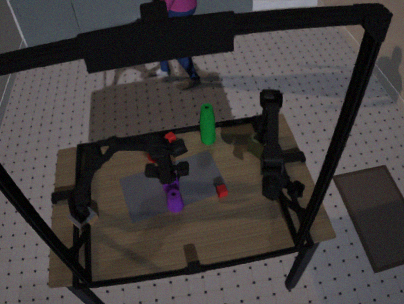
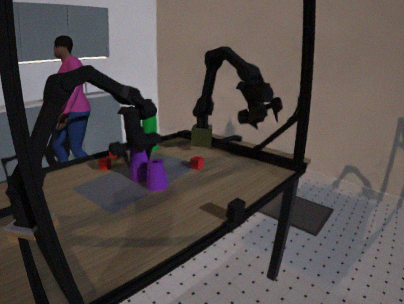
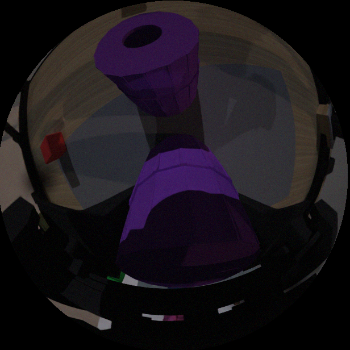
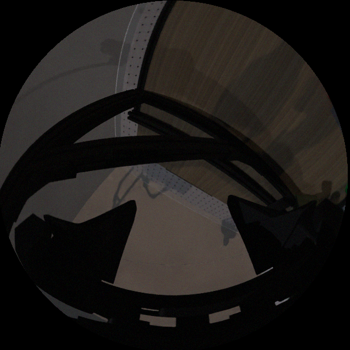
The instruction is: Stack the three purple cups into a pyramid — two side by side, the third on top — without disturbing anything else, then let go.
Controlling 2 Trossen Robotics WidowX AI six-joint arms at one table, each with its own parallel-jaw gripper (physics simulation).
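Places are measured from the left arm's base along level axes (x ahead, y left, z up), in metres.
Where they show: left gripper, fingertip midpoint: [image 2: 138, 164]; right gripper, fingertip midpoint: [image 2: 267, 125]; left arm's base, link origin: [image 1: 81, 214] [image 2: 30, 219]; right arm's base, link origin: [image 1: 262, 137] [image 2: 202, 126].
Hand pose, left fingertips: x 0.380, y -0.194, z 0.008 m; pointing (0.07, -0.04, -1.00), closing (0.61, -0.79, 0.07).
Each offset is from my left fingertips to the top centre of the thing. Level surfaces: height alone.
One purple cup @[dz +0.041, dx -0.070, dy -0.083 m] [image 1: 175, 204] [image 2: 157, 179] [image 3: 155, 60] stands upside down at the front edge of the grey mat @[dz -0.049 m] [image 1: 137, 200] [image 2: 110, 192]. Close behind it stands a taller purple cup shape @[dz +0.074, dx -0.011, dy -0.005 m] [image 1: 170, 185] [image 2: 138, 170] [image 3: 185, 175] on the mat. A third cup does not show apart; whether two are nested there I cannot tell. My left gripper [image 1: 169, 175] [image 2: 135, 150] [image 3: 180, 190] points down over the rear cup, its fingers closed in against both sides. Its fingertips are partly hidden. My right gripper [image 1: 285, 188] [image 2: 266, 122] [image 4: 182, 203] is open and empty, high at the right.
A red cube @[dz -0.009, dx +0.107, dy -0.205 m] [image 1: 222, 190] [image 2: 197, 162] [image 3: 53, 147] lies at the mat's right edge. Two more red cubes @[dz -0.009, dx +0.206, dy +0.189 m] [image 1: 170, 136] @[dz -0.009, dx +0.065, dy +0.176 m] [image 2: 104, 163] lie behind the cups. A green bottle [image 1: 207, 125] [image 2: 150, 131] and an olive box [image 1: 254, 145] [image 2: 201, 136] stand at the back.
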